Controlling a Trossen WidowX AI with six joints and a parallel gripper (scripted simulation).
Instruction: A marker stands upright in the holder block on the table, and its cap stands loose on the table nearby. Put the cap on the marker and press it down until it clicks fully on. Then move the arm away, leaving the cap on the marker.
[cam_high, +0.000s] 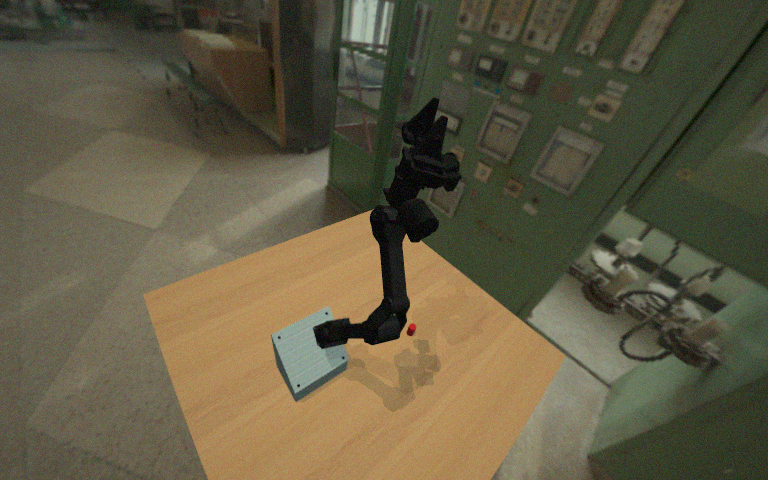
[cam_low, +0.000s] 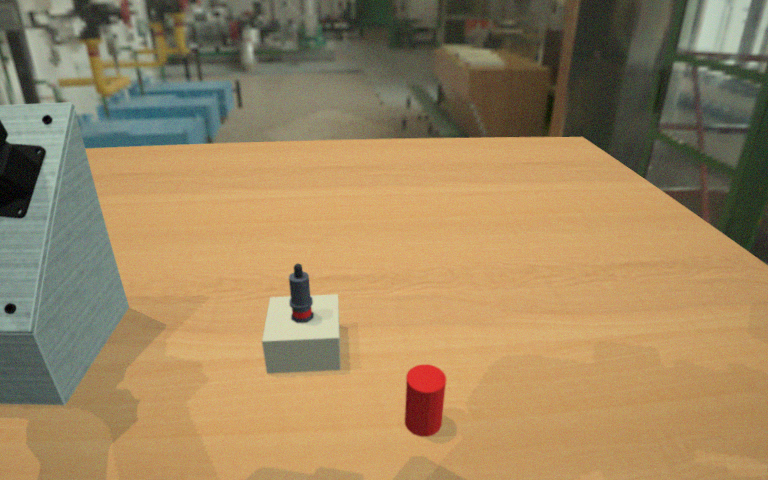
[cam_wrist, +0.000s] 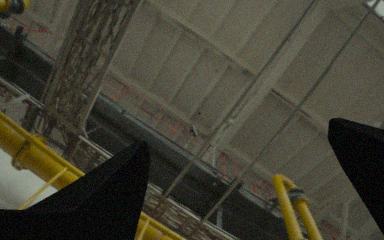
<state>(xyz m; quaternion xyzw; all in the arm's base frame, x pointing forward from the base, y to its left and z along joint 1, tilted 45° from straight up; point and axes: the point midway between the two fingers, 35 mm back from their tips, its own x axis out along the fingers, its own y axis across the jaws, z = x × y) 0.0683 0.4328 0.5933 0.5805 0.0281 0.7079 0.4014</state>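
Right now my gripper tip is 23 cm short of the red marker cap, 3 cm to the right of it and 90 cm above it.
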